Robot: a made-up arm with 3 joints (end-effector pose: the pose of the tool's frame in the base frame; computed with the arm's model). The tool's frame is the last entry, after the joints. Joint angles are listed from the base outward.
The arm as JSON. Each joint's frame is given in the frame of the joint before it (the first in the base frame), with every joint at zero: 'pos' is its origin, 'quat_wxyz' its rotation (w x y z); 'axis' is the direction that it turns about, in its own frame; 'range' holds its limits. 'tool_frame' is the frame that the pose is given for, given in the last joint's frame.
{
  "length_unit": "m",
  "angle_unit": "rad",
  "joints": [
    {
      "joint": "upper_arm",
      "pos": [
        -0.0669,
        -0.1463,
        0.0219
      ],
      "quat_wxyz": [
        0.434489,
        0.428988,
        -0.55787,
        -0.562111
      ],
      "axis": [
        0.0,
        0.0,
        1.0
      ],
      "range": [
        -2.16,
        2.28
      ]
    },
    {
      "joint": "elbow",
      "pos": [
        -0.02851,
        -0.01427,
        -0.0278
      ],
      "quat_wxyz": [
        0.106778,
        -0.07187,
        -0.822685,
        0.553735
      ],
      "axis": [
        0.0,
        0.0,
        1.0
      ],
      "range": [
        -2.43,
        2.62
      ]
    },
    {
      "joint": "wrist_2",
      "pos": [
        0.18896,
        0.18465,
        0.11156
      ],
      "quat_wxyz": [
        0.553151,
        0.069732,
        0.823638,
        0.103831
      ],
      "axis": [
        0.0,
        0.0,
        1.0
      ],
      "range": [
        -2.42,
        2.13
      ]
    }
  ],
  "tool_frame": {
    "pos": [
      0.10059,
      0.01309,
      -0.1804
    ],
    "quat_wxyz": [
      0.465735,
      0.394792,
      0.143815,
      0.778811
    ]
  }
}
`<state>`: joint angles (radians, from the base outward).
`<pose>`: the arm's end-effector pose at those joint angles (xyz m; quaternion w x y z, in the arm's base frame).
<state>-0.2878 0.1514 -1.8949</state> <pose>0.1122 -0.0641 -0.0847 0.5756 -0.2203 -0.5603 -0.5533</pose>
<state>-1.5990 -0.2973 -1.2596</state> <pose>0.0930 -0.1085 0.1110 0.5901 0.4080 -0.4781 -0.5066</pose>
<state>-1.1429 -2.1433 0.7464</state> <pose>-0.0717 0.1040 0.2147 0.4011 -0.4534 -0.3682 0.7056</pose>
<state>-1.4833 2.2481 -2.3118</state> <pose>0.0880 0.0461 0.0002 0.4137 -0.3484 0.6371 -0.5492</pose>
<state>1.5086 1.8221 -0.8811</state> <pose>-0.0635 -0.2934 0.0694 0.3271 -0.6303 -0.4027 -0.5776</pose>
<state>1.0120 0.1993 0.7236</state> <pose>0.2276 -0.2660 -0.0196 0.8332 -0.3358 0.3901 0.2021</pose>
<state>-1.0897 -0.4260 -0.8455</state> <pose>0.1113 -0.1073 0.0832 0.7697 0.2477 -0.5624 -0.1729</pose>
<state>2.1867 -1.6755 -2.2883</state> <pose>-0.0826 -0.4013 0.0190 0.5697 -0.2469 -0.1979 0.7585</pose>
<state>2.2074 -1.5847 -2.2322</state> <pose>-0.0757 -0.3970 0.0183 0.5428 -0.2855 -0.1966 0.7650</pose>
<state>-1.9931 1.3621 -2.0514</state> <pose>0.1137 -0.0357 0.1097 0.5312 0.1125 0.4711 -0.6952</pose>
